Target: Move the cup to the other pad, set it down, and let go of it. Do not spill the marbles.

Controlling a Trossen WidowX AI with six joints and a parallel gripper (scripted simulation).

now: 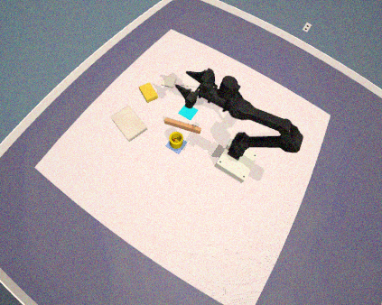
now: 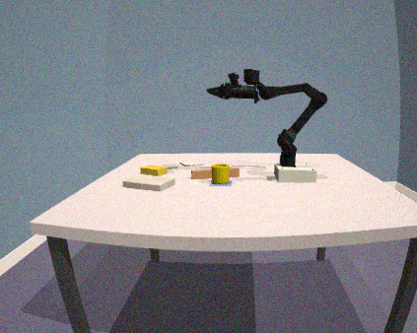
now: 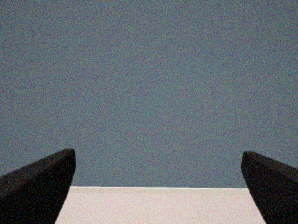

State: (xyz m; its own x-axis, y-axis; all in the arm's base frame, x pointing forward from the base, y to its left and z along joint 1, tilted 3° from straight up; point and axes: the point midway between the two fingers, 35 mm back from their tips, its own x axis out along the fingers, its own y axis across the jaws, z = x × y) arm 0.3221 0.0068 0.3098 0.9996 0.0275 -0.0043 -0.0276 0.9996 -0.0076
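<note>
Now: the cup 6 cm behind my gripper tip, 11 cm to the left of it and 34 cm below it. From my gripper tip the other things lie so: blue pad: 6 cm behind, 11 cm to the left, 38 cm below; blue marble: 4 cm behind, 12 cm to the left, 36 cm below; green marble: 7 cm behind, 11 cm to the left, 36 cm below.
</note>
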